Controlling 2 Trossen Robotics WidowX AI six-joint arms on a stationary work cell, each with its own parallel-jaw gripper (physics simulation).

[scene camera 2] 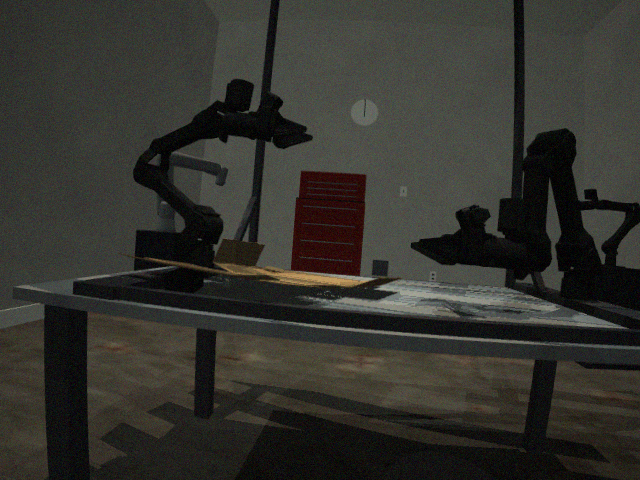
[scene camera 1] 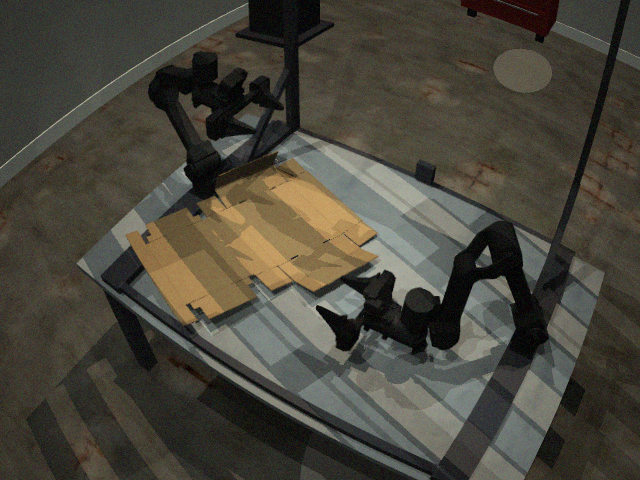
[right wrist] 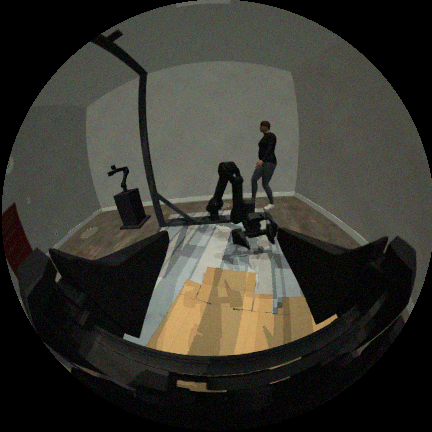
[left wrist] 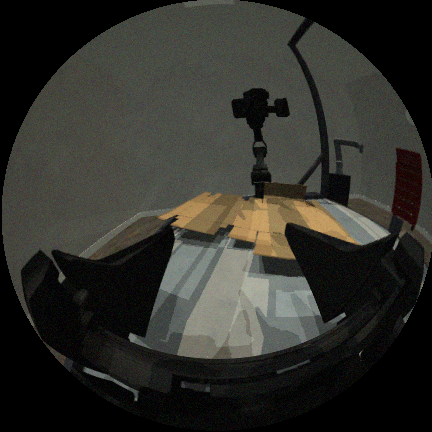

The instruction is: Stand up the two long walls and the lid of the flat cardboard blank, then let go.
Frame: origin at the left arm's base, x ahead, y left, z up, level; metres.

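Seen in the pictures: left gripper, between the fingertips: (scene camera 2: 414, 243) (scene camera 1: 328, 292) (right wrist: 262, 245) (left wrist: 230, 231); right gripper, between the fingertips: (scene camera 2: 309, 133) (scene camera 1: 270, 119) (right wrist: 224, 234) (left wrist: 270, 97); left arm's base, origin of its link: (scene camera 2: 576, 298) (scene camera 1: 524, 344) (right wrist: 214, 217); right arm's base, origin of its link: (scene camera 1: 204, 189) (left wrist: 260, 196).
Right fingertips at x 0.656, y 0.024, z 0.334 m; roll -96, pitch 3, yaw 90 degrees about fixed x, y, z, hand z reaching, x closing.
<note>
Pixels of each thing's top centre, then the offset from my right fingertips to it. "*": a spot on its surface instead. Level surfaces: height alone.
- small flap, a spot on its surface: (scene camera 1: 248, 169) (scene camera 2: 241, 253) (left wrist: 285, 190) * dz -0.295, dx +0.176, dy -0.114 m
- table, height of its surface: dz -0.353 m
- small dark block, centre of its top: (scene camera 1: 426, 164) (scene camera 2: 380, 260) (left wrist: 397, 216) dz -0.296, dx -0.199, dy -0.392 m
The cardboard blank (scene camera 1: 248, 232) (scene camera 2: 310, 277) (left wrist: 270, 215) (right wrist: 220, 325) lies mostly flat on the table. One small flap (scene camera 1: 248, 169) (scene camera 2: 238, 252) (left wrist: 285, 190) stands up at its far edge beside the right arm's base. The panel at the picture's left (scene camera 1: 170, 263) lies low, its outer edge slightly raised in scene camera 2. The long walls and lid are not upright. My left gripper (scene camera 1: 331, 293) (scene camera 2: 413, 244) (left wrist: 230, 231) is open and empty, low over the table, just off the blank's near right edge. My right gripper (scene camera 1: 267, 120) (scene camera 2: 311, 135) is open and empty, high above the table's far end.
The table (scene camera 1: 289, 330) has a dark rail (scene camera 1: 310, 408) along its near side. Dark upright posts (scene camera 1: 291, 77) (scene camera 2: 518, 103) stand at both ends. A small dark block (scene camera 1: 425, 172) is at the far edge. A red cabinet (scene camera 2: 329, 227) and a person (right wrist: 267, 155) are beyond the table.
</note>
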